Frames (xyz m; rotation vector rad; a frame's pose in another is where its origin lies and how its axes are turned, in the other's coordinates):
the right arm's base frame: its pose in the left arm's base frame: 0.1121 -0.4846 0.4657 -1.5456 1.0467 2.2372
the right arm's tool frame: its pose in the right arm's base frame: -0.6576 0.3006 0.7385 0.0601 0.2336 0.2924
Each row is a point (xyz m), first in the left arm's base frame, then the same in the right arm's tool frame.
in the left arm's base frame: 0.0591 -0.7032 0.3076
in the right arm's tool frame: 0.9433 -0.4949 -0.6412
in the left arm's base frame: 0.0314 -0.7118 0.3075
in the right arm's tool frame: 0.9589 -0.4769 -0.6247
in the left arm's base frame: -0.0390 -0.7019 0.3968
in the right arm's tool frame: 0.9149 -0.3892 -0.5663
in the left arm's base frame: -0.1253 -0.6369 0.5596
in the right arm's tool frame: 0.7926 -0.2761 -0.4642
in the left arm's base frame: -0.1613 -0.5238 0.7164
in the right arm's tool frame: 0.6288 -0.2184 -0.3719
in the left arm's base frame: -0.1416 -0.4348 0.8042
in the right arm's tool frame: 0.5075 -0.2196 -0.3358
